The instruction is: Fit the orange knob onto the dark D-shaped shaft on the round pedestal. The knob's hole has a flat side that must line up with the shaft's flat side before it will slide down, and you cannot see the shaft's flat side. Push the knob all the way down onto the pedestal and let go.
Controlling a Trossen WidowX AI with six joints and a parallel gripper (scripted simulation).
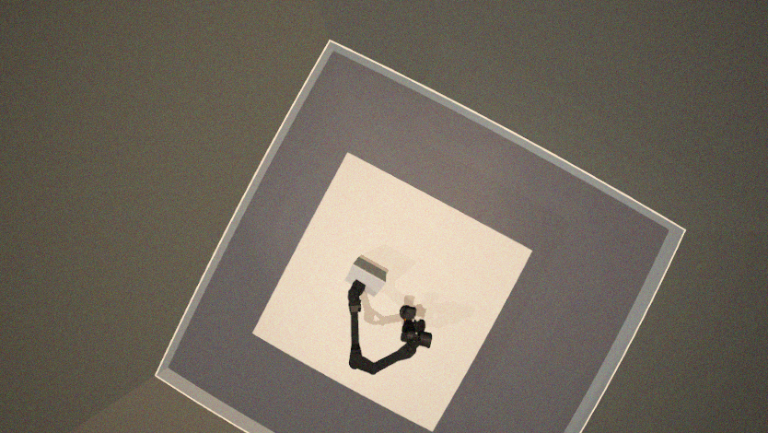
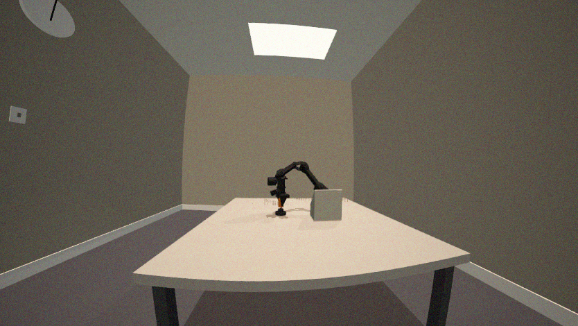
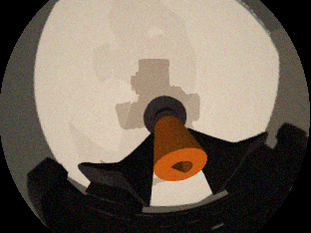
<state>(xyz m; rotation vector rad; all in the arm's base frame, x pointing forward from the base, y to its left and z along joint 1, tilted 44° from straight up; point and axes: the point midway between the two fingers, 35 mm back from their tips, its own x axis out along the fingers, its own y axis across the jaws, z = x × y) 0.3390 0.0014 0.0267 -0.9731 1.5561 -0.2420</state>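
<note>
The orange knob lies 20 mm above my gripper tip. The rest, counted from my gripper tip: dark round pedestal (40 mm below).
</note>
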